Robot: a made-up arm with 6 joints. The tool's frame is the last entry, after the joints. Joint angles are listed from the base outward.
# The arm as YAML. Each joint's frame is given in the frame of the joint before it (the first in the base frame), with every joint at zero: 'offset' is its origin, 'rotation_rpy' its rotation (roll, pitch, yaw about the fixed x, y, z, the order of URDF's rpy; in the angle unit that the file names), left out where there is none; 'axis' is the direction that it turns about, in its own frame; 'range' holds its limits. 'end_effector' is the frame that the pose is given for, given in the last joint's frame.
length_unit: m
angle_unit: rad
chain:
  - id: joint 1
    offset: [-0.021, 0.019, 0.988]
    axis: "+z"
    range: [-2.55, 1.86]
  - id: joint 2
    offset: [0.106, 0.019, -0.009]
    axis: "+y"
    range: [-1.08, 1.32]
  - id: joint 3
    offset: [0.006, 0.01, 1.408]
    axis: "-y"
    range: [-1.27, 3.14]
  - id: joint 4
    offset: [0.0, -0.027, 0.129]
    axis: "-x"
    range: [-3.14, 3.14]
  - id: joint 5
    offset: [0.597, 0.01, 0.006]
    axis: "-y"
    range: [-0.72, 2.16]
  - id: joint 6
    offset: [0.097, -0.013, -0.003]
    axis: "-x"
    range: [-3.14, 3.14]
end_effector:
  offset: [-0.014, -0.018, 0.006]
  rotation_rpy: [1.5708, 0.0, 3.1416]
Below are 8 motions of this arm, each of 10 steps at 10 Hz.
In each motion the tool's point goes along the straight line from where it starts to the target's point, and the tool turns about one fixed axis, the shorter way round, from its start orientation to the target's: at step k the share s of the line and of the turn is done. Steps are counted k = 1, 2, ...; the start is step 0. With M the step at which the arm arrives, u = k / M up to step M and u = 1 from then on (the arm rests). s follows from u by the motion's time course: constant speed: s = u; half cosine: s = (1 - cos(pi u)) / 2; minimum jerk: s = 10 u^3 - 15 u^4 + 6 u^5.
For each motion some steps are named. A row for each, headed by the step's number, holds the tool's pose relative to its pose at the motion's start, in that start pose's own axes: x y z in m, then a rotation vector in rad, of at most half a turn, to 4 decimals.
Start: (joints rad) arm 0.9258 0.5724 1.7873 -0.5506 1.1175 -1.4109
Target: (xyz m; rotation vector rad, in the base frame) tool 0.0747 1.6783 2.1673 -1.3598 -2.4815 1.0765
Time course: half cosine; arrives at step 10
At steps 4, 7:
4: 0.4021 -0.1660 0.0098 -0.0009 0.0480 -0.2489
7: 0.9240 -0.3816 0.0225 -0.0020 0.1104 -0.5720

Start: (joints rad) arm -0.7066 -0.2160 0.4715 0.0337 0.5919 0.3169
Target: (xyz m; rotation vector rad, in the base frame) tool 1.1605 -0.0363 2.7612 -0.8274 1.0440 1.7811
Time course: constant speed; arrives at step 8
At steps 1, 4, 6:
1: -0.0089 -0.0568 0.1184 -0.1556 -0.0146 0.0319
4: -0.0358 -0.2273 0.4738 -0.6225 -0.0583 0.1275
6: -0.0537 -0.3410 0.7107 -0.9337 -0.0874 0.1912

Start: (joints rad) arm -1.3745 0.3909 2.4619 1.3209 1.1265 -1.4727
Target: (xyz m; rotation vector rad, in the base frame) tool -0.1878 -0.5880 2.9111 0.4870 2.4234 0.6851
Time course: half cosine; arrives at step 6
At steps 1, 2, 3, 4, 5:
1: 0.0279 -0.0200 -0.0073 -0.0491 -0.0125 0.0751
2: 0.1043 -0.0748 -0.0272 -0.1832 -0.0468 0.2801
3: 0.2086 -0.1496 -0.0544 -0.3665 -0.0936 0.5602
4: 0.3129 -0.2243 -0.0816 -0.5497 -0.1403 0.8403
5: 0.3892 -0.2791 -0.1015 -0.6839 -0.1746 1.0454

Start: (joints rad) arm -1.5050 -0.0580 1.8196 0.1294 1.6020 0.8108
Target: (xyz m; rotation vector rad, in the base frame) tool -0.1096 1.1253 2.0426 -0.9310 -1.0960 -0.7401
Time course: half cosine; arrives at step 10
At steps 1, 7, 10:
1: -0.0239 0.0064 -0.0119 0.0215 -0.0309 0.0036
7: -0.7770 0.2085 -0.3846 0.6989 -1.0036 0.1175
10: -0.9787 0.2626 -0.4844 0.8803 -1.2641 0.1479

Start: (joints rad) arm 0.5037 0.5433 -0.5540 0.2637 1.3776 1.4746
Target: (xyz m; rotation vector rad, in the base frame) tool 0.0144 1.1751 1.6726 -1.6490 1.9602 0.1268
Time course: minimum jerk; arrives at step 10
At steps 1, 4, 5, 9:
1: 0.0037 0.0096 -0.0006 0.0002 -0.0028 -0.0052
4: 0.1388 0.3561 -0.0226 0.0071 -0.1056 -0.1936
5: 0.2186 0.5610 -0.0355 0.0111 -0.1664 -0.3049
9: 0.4334 1.1123 -0.0705 0.0221 -0.3299 -0.6045

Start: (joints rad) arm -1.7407 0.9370 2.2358 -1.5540 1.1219 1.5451
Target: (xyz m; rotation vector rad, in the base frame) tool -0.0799 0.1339 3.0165 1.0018 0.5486 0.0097
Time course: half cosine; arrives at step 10
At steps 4, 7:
4: -0.0328 0.5130 0.0675 0.2293 0.0719 0.0819
7: -0.0753 1.1789 0.1551 0.5268 0.1652 0.1883

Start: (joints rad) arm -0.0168 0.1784 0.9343 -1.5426 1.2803 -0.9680
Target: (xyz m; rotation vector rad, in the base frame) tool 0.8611 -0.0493 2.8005 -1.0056 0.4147 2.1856
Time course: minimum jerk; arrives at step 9
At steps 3, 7, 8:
3: 0.0035 0.0202 -0.0270 0.2679 0.0021 0.1858
7: 0.0154 0.0888 -0.1187 1.1791 0.0090 0.8177
8: 0.0165 0.0950 -0.1271 1.2619 0.0097 0.8751

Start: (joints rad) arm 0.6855 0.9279 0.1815 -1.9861 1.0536 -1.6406
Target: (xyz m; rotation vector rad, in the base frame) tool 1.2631 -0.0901 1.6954 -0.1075 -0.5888 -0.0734
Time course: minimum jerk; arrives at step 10
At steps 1, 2, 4, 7, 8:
1: -0.0035 -0.0005 0.0099 -0.0066 0.0086 -0.0130
2: -0.0238 -0.0033 0.0669 -0.0448 0.0585 -0.0881
4: -0.1305 -0.0181 0.3667 -0.2454 0.3206 -0.4828
7: -0.3441 -0.0478 0.9668 -0.6470 0.8453 -1.2729
8: -0.3873 -0.0538 1.0883 -0.7283 0.9515 -1.4329

